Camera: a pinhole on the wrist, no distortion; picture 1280 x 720 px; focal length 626.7 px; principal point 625.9 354.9 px. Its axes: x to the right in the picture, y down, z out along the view. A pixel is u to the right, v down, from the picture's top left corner.
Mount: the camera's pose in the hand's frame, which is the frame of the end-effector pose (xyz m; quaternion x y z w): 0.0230 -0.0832 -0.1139 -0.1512 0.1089 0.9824 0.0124
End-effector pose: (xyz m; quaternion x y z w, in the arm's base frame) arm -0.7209 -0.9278 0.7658 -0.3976 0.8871 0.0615 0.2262
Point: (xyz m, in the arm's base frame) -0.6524 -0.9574 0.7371
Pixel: 553.2 433.8
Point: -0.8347 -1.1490 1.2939
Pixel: behind the camera
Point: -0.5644 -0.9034 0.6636
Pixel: 627.4 513.2
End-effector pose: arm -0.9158 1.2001 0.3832 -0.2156 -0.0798 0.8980 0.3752
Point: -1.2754 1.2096 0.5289
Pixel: 176.5 63.6
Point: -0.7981 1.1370 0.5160
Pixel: 969.6 457.3
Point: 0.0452 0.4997 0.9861
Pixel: outside the picture
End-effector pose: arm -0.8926 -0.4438 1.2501 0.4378 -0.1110 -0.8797 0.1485
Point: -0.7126 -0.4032 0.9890
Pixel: behind the camera
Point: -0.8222 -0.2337 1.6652
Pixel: 1101.9 439.9
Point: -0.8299 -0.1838 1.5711
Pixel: 1135.9 569.8
